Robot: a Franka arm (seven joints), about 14 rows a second.
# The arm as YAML. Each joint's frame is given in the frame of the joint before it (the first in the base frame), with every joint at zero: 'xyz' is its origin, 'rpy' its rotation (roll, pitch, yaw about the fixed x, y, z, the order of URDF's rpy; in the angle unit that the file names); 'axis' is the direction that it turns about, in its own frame. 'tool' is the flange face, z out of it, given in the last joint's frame.
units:
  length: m
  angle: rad
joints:
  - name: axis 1
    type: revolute
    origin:
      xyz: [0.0, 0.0, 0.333]
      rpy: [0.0, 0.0, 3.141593]
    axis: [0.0, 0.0, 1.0]
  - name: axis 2
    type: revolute
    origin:
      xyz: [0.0, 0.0, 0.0]
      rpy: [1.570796, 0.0, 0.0]
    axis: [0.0, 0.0, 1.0]
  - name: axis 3
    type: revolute
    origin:
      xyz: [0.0, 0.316, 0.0]
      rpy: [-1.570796, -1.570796, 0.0]
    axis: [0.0, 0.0, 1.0]
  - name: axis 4
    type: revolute
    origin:
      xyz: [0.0, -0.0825, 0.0]
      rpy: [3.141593, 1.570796, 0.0]
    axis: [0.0, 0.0, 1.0]
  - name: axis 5
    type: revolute
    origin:
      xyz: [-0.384, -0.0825, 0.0]
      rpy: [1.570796, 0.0, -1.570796]
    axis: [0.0, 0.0, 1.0]
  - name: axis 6
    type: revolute
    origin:
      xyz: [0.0, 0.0, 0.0]
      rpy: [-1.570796, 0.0, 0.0]
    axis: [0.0, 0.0, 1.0]
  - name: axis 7
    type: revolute
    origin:
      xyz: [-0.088, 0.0, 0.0]
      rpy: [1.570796, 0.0, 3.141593]
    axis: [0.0, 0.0, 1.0]
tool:
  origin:
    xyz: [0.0, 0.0, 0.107]
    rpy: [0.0, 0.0, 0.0]
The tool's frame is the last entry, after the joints.
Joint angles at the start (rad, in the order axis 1, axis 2, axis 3, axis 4, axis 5, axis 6, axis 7):
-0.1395 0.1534 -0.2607 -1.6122 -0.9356 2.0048 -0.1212
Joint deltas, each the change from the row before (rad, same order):
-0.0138 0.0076 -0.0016 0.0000 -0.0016 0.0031 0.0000
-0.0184 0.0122 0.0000 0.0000 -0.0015 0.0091 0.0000
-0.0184 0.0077 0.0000 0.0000 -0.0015 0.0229 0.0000
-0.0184 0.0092 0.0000 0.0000 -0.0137 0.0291 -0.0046
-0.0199 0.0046 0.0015 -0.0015 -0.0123 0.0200 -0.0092
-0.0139 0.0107 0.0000 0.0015 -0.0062 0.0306 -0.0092
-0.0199 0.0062 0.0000 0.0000 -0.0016 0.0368 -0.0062
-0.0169 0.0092 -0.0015 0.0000 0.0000 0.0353 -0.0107
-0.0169 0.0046 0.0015 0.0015 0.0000 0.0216 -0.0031
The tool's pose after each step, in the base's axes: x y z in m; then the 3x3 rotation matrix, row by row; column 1 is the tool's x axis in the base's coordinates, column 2 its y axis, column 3 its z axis. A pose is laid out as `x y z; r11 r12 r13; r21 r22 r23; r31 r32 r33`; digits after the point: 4 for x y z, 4 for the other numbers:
0.5702 -0.2907 0.5808; 0.9990 0.0417 -0.0184; 0.0091 -0.5782 -0.8158; -0.0446 0.8148 -0.5780
0.5686 -0.3011 0.5740; 0.9986 0.0416 -0.0314; -0.0015 -0.5786 -0.8156; -0.0520 0.8146 -0.5777
0.5673 -0.3105 0.5706; 0.9989 0.0379 -0.0280; -0.0010 -0.5771 -0.8167; -0.0471 0.8158 -0.5764
0.5668 -0.3199 0.5671; 0.9987 0.0461 -0.0203; 0.0094 -0.5665 -0.8240; -0.0495 0.8228 -0.5662
0.5638 -0.3296 0.5651; 0.9982 0.0559 -0.0197; 0.0148 -0.5579 -0.8298; -0.0574 0.8280 -0.5578
0.5650 -0.3361 0.5611; 0.9977 0.0682 -0.0062; 0.0326 -0.5520 -0.8332; -0.0602 0.8310 -0.5529
0.5635 -0.3452 0.5592; 0.9975 0.0692 0.0105; 0.0469 -0.5488 -0.8347; -0.0520 0.8331 -0.5507
0.5628 -0.3536 0.5555; 0.9967 0.0772 0.0254; 0.0636 -0.5468 -0.8349; -0.0506 0.8337 -0.5499
0.5606 -0.3611 0.5545; 0.9967 0.0744 0.0324; 0.0679 -0.5455 -0.8354; -0.0444 0.8348 -0.5488

